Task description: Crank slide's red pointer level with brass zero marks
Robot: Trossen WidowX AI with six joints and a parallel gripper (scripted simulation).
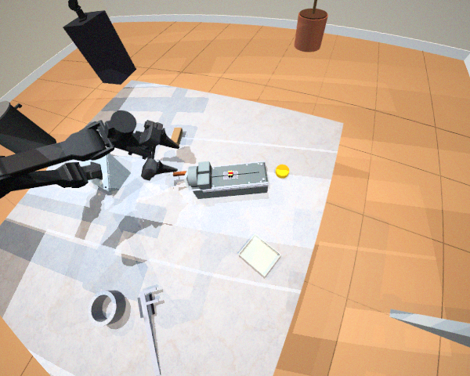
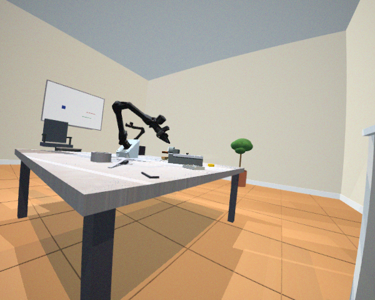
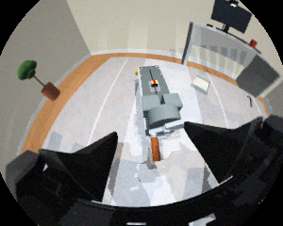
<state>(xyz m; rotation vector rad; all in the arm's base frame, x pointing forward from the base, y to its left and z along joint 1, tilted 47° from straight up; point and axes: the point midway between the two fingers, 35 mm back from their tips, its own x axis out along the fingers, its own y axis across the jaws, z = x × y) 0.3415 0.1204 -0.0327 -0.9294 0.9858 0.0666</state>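
Right now my gripper tip is 20 mm past the orange-brown crank handle, 20 mm to the left of it and 80 mm above it. From my gripper tip the other things lie so: tan block: 170 mm behind, 180 mm to the left, 140 mm below; red pointer: 160 mm ahead, 40 mm to the left, 70 mm below; yellow disc: 320 mm ahead, 140 mm to the left, 140 mm below.
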